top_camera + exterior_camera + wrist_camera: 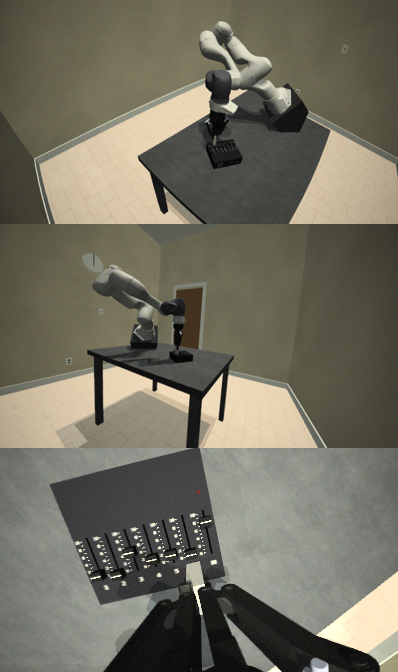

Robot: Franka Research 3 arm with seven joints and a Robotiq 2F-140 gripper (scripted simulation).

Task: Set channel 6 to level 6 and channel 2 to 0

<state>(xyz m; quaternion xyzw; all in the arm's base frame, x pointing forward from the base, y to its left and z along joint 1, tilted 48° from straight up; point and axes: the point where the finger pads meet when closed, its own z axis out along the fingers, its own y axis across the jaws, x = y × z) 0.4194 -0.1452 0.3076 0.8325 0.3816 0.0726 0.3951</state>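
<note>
The channel 6 cap lies 3 cm below my hand, 2 cm to the left of it and 2 cm ahead of it. The rest, counted from my hand: channel 1 cap: 10 cm to the left, 5 cm behind, 3 cm below; channel 2 cap: 8 cm to the left, 4 cm behind, 3 cm below.
</note>
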